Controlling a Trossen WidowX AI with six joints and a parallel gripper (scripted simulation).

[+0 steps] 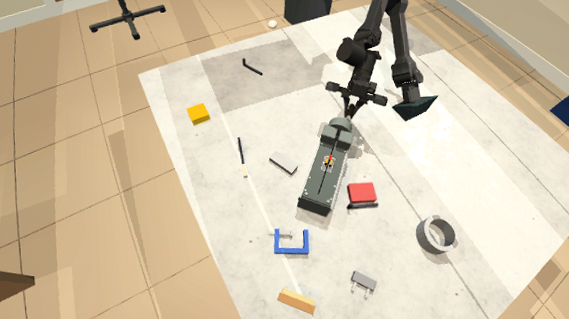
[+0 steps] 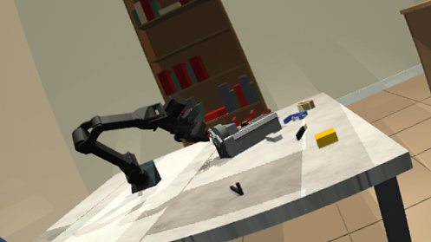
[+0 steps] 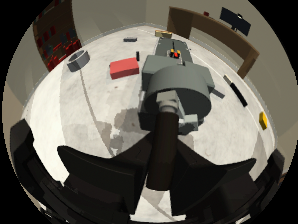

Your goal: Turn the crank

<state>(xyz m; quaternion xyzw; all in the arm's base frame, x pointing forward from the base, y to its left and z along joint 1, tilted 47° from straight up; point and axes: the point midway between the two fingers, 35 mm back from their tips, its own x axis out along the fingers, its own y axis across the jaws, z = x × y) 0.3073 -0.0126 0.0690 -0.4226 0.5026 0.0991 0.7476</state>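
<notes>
My gripper tip is 3 cm below the crank handle, 1 cm to the left of it and 1 cm past it. Round my gripper tip: grey block (23 cm ahead, 8 cm below, 2 cm to the right); then red pointer (13 cm ahead, 7 cm to the left); then red block (19 cm to the left, 9 cm ahead, 8 cm below).
</notes>
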